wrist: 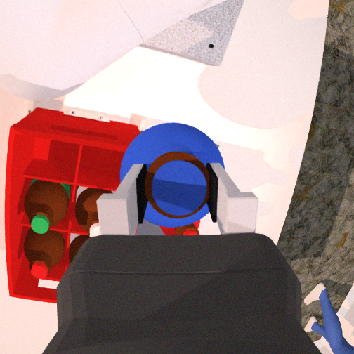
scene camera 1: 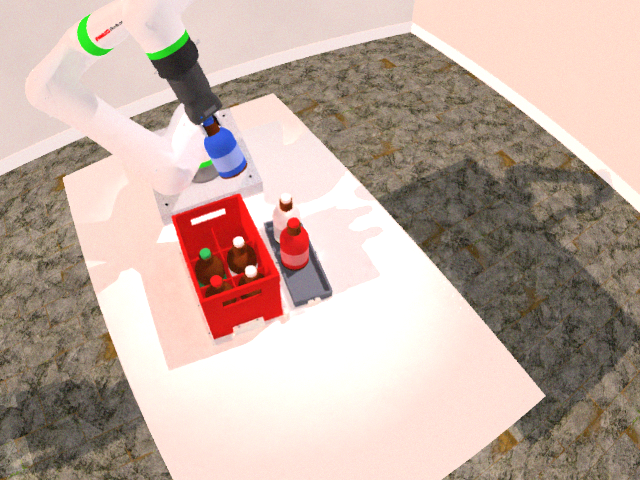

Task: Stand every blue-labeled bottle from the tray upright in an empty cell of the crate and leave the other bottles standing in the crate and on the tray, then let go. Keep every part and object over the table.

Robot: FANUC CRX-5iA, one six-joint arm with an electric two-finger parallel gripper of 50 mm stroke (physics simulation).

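Places are measured from the arm's base along level axes (x back, y up, z left), in centimetres.
Pixels of known places: gripper, fingertip midpoint: [scene camera 1: 212,129]; arm's base, link origin: [scene camera 1: 201,163].
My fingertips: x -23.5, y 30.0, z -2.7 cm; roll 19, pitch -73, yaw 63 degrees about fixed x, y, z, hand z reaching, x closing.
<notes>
Ahead of a thing's pixels: the offset from my fingertips to its middle. "*": to the spot under its first point.
My gripper [scene camera 1: 209,124] [wrist: 176,181] is shut on the neck of a blue-labeled bottle {dx -1.1, dy -4.5, dz +1.0 cm} [scene camera 1: 225,152] [wrist: 172,139] with a blue cap. It holds the bottle in the air behind the crate and tray, near the robot's base; the bottle leans in the scene view. The red crate {dx -16.3, dy -28.7, dz -0.7 cm} [scene camera 1: 248,305] [wrist: 14,210] has two empty cells at its end nearest the base. Its other cells hold standing bottles: green-capped {dx -15.3, dy -28.9, dz -12.2 cm} [scene camera 1: 209,268] [wrist: 45,200], white-capped {dx -16.5, dy -28.9, dz -3.7 cm} [scene camera 1: 241,256], red-capped {dx -23.8, dy -28.9, dz -13.4 cm} [scene camera 1: 216,284] [wrist: 42,247] and another white-capped {dx -25.6, dy -28.9, dz -5.3 cm} [scene camera 1: 251,276]. The dark tray {* dx -27.3, dy -36.9, dz +9.8 cm} [scene camera 1: 310,284] holds a white-labeled bottle {dx -10.3, dy -29.2, dz +13.1 cm} [scene camera 1: 283,226] and a red-labeled bottle {dx -18.3, dy -29.2, dz +10.6 cm} [scene camera 1: 294,248], both upright.
The grey base plate [scene camera 1: 227,190] [wrist: 192,47] lies behind the crate, beneath the arm. The tray stands close beside the crate's right side in the scene view. The table's right edge and the stone-patterned floor [scene camera 1: 516,258] [wrist: 320,200] lie beyond the tray.
</notes>
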